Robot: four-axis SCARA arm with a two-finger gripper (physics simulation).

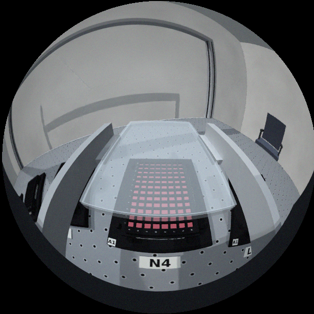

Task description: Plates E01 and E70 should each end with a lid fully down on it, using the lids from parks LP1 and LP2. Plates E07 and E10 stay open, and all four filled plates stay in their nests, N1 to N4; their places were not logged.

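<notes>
My gripper (158,128) is shut on a clear lid (212,192), with one finger along each side of it. The lid is level and hangs above a black plate (160,242) with rows of pink-red wells, seen through the lid. There is a gap between lid and plate. The plate sits at the nest label N4 (159,262), its A1 corner mark at the front left. No plate name is readable, so I cannot tell which plate this is.
A black park or nest (239,236) with an A1 mark shows at the right, beside a cut-off label starting with L (248,251). Black items (80,220) (35,192) stand at the left, partly behind the left finger. A chair (273,132) stands far off at the right.
</notes>
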